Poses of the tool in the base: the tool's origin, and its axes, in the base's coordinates. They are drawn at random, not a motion.
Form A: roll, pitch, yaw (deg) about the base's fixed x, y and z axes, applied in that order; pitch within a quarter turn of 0, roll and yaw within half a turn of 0; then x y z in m.
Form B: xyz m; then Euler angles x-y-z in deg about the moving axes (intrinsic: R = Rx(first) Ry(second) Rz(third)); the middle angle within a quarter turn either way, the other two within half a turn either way. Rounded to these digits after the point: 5 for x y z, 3 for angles.
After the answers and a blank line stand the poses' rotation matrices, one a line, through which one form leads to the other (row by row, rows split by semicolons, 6 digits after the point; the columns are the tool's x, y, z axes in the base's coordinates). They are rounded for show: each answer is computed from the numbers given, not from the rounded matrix.
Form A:
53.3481 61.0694 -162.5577 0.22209 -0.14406 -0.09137
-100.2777 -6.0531 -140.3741 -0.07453 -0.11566 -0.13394
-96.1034 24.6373 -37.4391 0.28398 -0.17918 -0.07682
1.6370 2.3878 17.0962 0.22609 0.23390 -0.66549
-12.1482 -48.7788 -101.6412 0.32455 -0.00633 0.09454
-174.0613 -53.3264 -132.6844 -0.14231 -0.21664 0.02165
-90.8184 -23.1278 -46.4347 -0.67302 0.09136 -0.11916
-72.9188 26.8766 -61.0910 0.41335 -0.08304 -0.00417
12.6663 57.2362 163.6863 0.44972 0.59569 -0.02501
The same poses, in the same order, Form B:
0.22209 -0.14406 -0.09137 -64.623 -47.639 133.230
-0.07453 -0.11566 -0.13394 102.978 37.810 165.807
0.28398 -0.17918 -0.07682 -96.751 34.700 28.616
0.22609 0.23390 -0.66549 0.864 2.763 17.041
0.32455 -0.00633 0.09454 -46.453 20.762 -98.175
-0.14231 -0.21664 0.02165 132.138 -27.696 117.214
-0.67302 0.09136 -0.11916 -91.098 46.751 -22.330
0.41335 -0.08304 -0.00417 -52.855 64.285 -6.381
0.44972 0.59569 -0.02501 -39.863 -46.537 139.030

-0.461507 -0.490939 -0.738912; -0.145002 -0.779972 0.608784; -0.875206 0.388101 0.288775
-0.765931 -0.193708 0.613048; -0.634216 0.071249 -0.769866; 0.105450 -0.978469 -0.177425
0.721718 -0.393756 0.569279; -0.552576 0.167567 0.816444; -0.416873 -0.903813 -0.096644
0.954983 -0.292719 0.048204; 0.293722 0.955772 -0.015062; -0.041663 0.028542 0.998724
-0.132968 0.925558 0.354488; -0.645413 -0.352295 0.677739; 0.752171 -0.138674 0.644211
-0.404915 -0.787414 -0.464783; -0.439042 0.613320 -0.656567; 0.802051 -0.061795 -0.594050
0.633792 0.260322 0.728382; -0.666355 -0.294421 0.685045; 0.392783 -0.919537 -0.013135
0.431202 0.048225 0.900966; -0.780831 0.520274 0.345857; -0.452070 -0.852636 0.261999
-0.519388 -0.451024 -0.725819; 0.152015 -0.884588 0.440904; -0.840909 0.118665 0.528007

